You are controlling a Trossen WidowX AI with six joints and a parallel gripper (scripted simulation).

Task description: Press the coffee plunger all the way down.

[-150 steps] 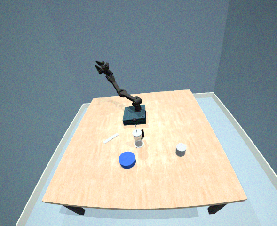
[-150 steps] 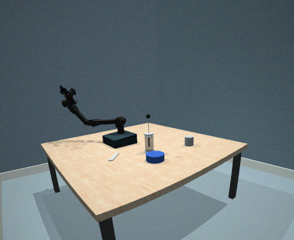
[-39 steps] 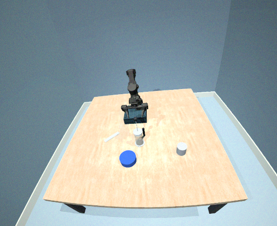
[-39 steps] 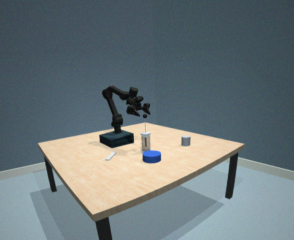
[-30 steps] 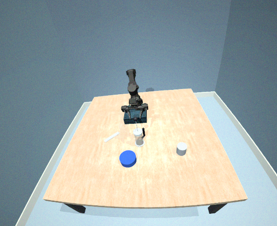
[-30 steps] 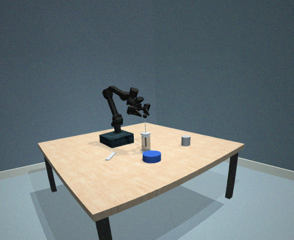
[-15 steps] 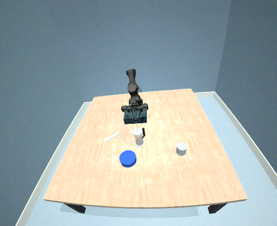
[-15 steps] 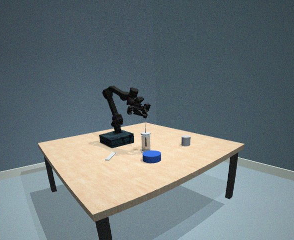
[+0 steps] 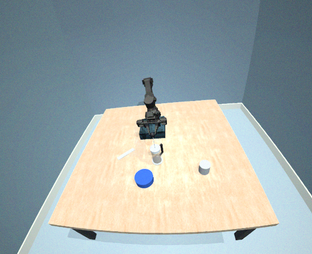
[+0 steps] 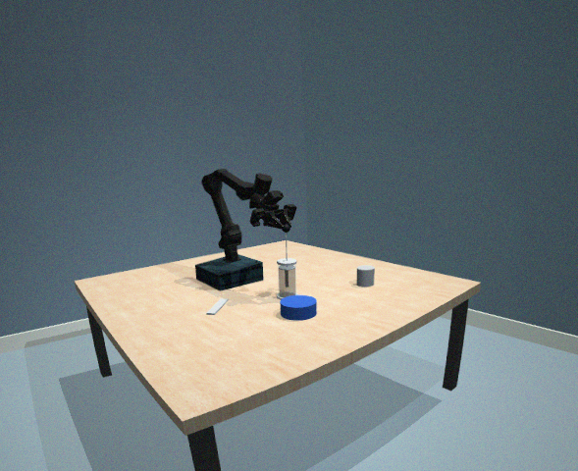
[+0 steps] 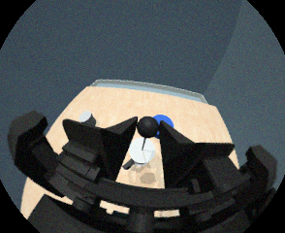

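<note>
Right now the glass coffee press is 2 cm behind my gripper tip, 1 cm to the left of it and 13 cm below it. Round my gripper tip: blue flat disc (16 cm ahead, 5 cm to the right, 24 cm below); grey cylinder (3 cm ahead, 32 cm to the left, 23 cm below).
</note>
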